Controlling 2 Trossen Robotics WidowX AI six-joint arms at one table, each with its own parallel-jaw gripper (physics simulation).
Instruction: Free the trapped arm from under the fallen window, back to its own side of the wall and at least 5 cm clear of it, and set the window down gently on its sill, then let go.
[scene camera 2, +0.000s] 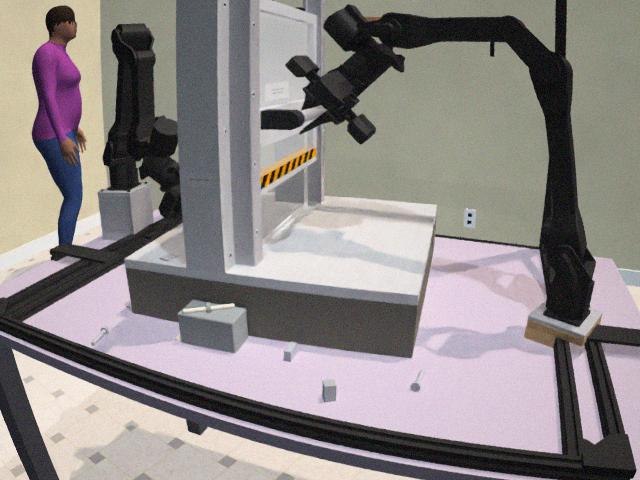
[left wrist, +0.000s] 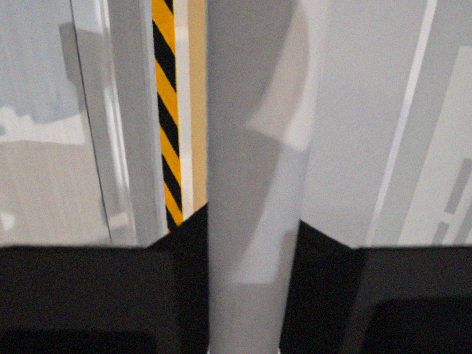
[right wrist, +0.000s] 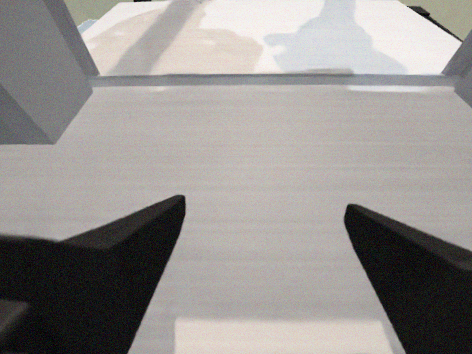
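Seen in the pictures: left gripper, fingertip midpoint: (scene camera 2: 297, 130); right gripper, fingertip midpoint: (right wrist: 264, 207); left arm's base, origin of the base link: (scene camera 2: 567, 313); right arm's base, origin of the base link: (scene camera 2: 124, 187).
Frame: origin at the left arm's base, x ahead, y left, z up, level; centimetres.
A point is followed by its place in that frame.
The window (scene camera 2: 289, 46) @(x 48.2, y 15.0, z 38.5 cm) (left wrist: 360, 100) @(x 46.1, y 18.4, z 27.1 cm) stands raised in its frame, its yellow-black striped lower edge (scene camera 2: 289, 167) @(x 48.2, y 15.0, z 16.9 cm) (left wrist: 167, 90) @(x 46.4, y 17.9, z 17.2 cm) above the sill (right wrist: 225, 80). My left gripper (scene camera 2: 309, 114) is shut on the window's pale handle bar (left wrist: 250, 165) @(x 41.9, y 15.0, z 27.2 cm), which runs between its fingers. My right gripper (right wrist: 264, 207) @(x 61.1, y 20.5, z 6.5 cm) is open and empty over the pale base top, its fingertips short of the sill in the right wrist view. In scene camera 2 the right arm (scene camera 2: 166, 136) @(x 67.4, y 29.3, z 22.7 cm) is left of the wall post (scene camera 2: 202, 134), which hides its gripper.
The wall stands on a thick base block (scene camera 2: 330, 320). A grey box (scene camera 2: 212, 328) with a pale rod on top sits in front of it. Small grey blocks (scene camera 2: 329, 390) @(x 16.1, y 36.6, z -2.1 cm) (scene camera 2: 290, 351) @(x 26.5, y 33.8, z -2.4 cm) and bolts (scene camera 2: 416, 381) @(x 10.4, y 26.7, z -3.0 cm) (scene camera 2: 99, 335) @(x 49.3, y 53.5, z -3.1 cm) lie on the table. A person (scene camera 2: 56, 93) stands at far left.
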